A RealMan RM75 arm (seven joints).
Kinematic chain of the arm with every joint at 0, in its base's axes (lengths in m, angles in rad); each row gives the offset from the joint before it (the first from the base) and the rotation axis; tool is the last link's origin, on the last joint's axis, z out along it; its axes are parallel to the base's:
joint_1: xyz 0 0 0.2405 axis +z
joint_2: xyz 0 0 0 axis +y
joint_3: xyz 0 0 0.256 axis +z
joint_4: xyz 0 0 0 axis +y
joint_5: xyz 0 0 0.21 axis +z
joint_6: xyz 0 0 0 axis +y
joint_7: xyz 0 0 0.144 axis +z
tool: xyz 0 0 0
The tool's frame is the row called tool.
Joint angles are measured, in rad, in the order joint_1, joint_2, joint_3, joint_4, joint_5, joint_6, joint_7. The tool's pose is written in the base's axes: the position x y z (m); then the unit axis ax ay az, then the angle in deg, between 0 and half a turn. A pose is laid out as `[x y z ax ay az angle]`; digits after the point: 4 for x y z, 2 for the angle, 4 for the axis.
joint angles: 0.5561 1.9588 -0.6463 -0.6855 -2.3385 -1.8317 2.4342
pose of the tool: [0.2909 0.2994 0.0397 0.7497 -0.6553 -0.0922 173.81]
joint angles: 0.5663 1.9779 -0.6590 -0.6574 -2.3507 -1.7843 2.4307
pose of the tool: [0.2904 0.3011 0.0254 0.7473 -0.6588 -0.0869 174.02]
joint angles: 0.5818 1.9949 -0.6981 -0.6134 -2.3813 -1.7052 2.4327
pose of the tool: [0.2936 0.3027 0.0065 0.7445 -0.6648 -0.0612 175.14]
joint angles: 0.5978 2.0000 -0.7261 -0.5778 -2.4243 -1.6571 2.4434
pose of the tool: [0.2979 0.3021 -0.0046 0.7413 -0.6705 -0.0298 175.86]
